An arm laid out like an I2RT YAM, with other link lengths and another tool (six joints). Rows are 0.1 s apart.
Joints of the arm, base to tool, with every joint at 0 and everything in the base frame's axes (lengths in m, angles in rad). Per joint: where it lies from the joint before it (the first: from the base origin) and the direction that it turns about. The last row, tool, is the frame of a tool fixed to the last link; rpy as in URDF.
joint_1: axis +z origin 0 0 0.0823
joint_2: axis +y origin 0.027 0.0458 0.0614
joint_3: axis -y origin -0.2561 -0.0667 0
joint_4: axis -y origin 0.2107 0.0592 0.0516
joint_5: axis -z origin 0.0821 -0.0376 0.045
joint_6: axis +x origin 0.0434 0 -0.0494
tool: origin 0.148 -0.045 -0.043 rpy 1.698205 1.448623 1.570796
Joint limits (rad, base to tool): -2.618..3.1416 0..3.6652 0..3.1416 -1.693..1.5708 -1.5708..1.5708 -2.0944..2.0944
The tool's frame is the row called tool.
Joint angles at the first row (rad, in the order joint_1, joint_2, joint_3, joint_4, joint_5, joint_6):
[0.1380 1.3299 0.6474 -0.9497 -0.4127 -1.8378]
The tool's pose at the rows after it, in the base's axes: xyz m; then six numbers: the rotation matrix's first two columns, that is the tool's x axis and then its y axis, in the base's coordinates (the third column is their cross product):
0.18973 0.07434 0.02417 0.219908 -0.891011 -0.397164 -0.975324 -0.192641 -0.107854
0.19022 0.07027 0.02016 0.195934 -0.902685 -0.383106 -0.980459 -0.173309 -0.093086
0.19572 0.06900 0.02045 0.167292 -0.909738 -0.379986 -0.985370 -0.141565 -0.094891
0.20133 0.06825 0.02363 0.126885 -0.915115 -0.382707 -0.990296 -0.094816 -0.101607
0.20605 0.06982 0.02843 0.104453 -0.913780 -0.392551 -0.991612 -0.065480 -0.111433
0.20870 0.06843 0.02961 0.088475 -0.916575 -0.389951 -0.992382 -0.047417 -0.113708
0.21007 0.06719 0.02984 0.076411 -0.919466 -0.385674 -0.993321 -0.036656 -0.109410
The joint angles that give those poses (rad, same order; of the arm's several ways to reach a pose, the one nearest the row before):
[0.1380 1.3437 0.6427 -0.9251 -0.4050 -1.8103]
[0.1380 1.3591 0.6397 -0.9112 -0.3897 -1.7858]
[0.1380 1.3683 0.6488 -0.8959 -0.3881 -1.7504]
[0.1381 1.3622 0.6596 -0.8867 -0.3927 -1.6998]
[0.1396 1.3530 0.6734 -0.8866 -0.4034 -1.6675]
[0.1380 1.3530 0.6796 -0.8836 -0.4004 -1.6491]
[0.1381 1.3591 0.6872 -0.8851 -0.3958 -1.6368]

